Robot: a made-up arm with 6 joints. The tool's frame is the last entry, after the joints. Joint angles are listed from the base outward. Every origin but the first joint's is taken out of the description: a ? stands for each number. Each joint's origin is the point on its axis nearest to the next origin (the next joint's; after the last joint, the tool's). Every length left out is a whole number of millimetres.
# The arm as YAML. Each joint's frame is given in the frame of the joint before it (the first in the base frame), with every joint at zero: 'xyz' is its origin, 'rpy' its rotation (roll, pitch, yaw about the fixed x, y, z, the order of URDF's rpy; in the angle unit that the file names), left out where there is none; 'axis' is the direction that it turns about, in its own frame. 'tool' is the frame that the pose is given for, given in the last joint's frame.
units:
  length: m
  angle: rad
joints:
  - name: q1
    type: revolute
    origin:
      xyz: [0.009, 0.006, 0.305]
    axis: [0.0, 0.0, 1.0]
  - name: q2
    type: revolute
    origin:
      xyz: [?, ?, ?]
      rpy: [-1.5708, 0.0, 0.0]
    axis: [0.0, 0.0, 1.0]
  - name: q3
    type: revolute
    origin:
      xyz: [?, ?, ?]
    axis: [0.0, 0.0, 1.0]
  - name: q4
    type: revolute
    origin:
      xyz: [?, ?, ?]
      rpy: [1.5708, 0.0, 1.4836]
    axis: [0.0, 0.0, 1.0]
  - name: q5
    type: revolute
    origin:
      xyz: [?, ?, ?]
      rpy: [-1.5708, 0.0, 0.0]
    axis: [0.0, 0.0, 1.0]
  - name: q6
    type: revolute
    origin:
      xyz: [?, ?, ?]
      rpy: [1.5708, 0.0, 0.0]
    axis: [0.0, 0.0, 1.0]
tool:
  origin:
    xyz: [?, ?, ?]
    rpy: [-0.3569, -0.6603, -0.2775]
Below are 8 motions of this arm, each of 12 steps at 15 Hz.
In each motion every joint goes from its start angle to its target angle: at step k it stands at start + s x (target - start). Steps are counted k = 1, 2, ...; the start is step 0. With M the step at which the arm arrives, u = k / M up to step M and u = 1 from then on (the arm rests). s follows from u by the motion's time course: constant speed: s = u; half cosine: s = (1 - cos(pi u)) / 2; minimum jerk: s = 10 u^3 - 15 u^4 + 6 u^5.
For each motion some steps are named. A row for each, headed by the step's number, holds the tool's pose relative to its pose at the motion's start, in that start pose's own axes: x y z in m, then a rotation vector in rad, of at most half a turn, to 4 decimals.
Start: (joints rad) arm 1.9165 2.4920 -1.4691 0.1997 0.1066 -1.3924
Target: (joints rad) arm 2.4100 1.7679 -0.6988 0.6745 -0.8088 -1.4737
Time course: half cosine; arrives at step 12
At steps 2, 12:
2: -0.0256 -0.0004 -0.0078 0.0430 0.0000 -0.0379
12: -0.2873 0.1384 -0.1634 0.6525 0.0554 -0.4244

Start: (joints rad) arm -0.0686 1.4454 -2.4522 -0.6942 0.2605 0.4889
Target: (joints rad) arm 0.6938 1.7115 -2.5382 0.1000 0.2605 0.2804
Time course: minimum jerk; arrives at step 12
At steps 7, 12:
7: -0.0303 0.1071 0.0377 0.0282 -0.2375 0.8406
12: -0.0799 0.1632 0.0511 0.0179 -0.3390 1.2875

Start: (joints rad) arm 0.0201 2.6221 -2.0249 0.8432 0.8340 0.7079
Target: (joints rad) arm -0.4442 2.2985 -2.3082 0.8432 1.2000 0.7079
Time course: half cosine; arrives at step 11
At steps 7, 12:
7: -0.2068 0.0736 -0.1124 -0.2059 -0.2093 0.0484
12: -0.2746 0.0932 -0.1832 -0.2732 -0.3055 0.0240

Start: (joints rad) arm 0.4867 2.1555 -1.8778 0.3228 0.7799 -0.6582
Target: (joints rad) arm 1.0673 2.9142 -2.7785 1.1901 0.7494 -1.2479
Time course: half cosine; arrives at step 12
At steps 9, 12:
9: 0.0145 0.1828 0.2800 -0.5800 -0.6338 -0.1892
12: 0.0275 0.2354 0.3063 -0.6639 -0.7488 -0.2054

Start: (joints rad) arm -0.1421 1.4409 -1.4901 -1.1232 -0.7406 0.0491
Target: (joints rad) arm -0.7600 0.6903 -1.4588 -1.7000 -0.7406 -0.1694
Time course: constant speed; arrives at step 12
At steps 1, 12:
1: -0.0133 -0.0110 -0.0147 -0.0586 0.0568 -0.0802
12: -0.1970 -0.0483 -0.0523 -0.9434 0.7651 -0.7846

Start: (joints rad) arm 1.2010 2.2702 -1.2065 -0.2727 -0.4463 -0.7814
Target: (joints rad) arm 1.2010 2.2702 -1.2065 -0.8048 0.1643 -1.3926
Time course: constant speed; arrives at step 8
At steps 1, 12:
1: 0.0016 0.0129 0.0047 -0.1475 0.0314 -0.0518
12: 0.0290 0.0999 -0.0117 -1.1849 0.2236 -0.4570

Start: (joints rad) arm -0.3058 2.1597 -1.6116 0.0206 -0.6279 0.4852
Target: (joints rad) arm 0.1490 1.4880 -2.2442 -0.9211 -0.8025 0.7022
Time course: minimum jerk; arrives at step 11
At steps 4, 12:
4: -0.1175 0.0836 0.0595 -0.3176 -0.3400 -0.0194
12: -0.5007 0.2181 0.0012 -0.9308 -1.3227 -0.3357

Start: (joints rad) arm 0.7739 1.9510 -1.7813 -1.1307 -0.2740 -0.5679
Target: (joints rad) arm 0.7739 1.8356 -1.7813 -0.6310 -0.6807 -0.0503
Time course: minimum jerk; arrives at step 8
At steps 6, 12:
6: -0.0174 -0.0865 -0.0943 0.8814 -0.3052 0.2667
12: -0.0191 -0.0932 -0.1077 0.9813 -0.3484 0.2852

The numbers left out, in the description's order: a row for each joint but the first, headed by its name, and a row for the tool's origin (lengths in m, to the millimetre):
q2: 0.006 0.036 0.0
q3: -0.376 -0.073 0.0
q4: 0.176 -0.005 0.0
q5: 0.003 0.03 0.0
q6: -0.019 -0.097 0.0
tool: -0.029 0.003 0.0

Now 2 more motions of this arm.
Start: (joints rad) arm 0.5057 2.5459 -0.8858 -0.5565 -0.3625 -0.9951
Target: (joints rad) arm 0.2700 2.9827 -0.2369 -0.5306 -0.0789 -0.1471
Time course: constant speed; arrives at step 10
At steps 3, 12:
3: 0.0211 0.0665 0.0300 -0.0713 -0.1767 0.5097
12: -0.0075 0.2036 0.0469 -0.3694 -0.3073 1.6851

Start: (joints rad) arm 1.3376 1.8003 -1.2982 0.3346 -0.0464 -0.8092
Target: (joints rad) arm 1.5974 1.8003 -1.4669 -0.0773 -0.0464 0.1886
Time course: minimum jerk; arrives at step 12
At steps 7, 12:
7: -0.0631 0.0268 0.0308 0.1335 -0.2868 0.2286
12: -0.0956 0.0442 0.0416 0.1806 -0.4337 0.3765

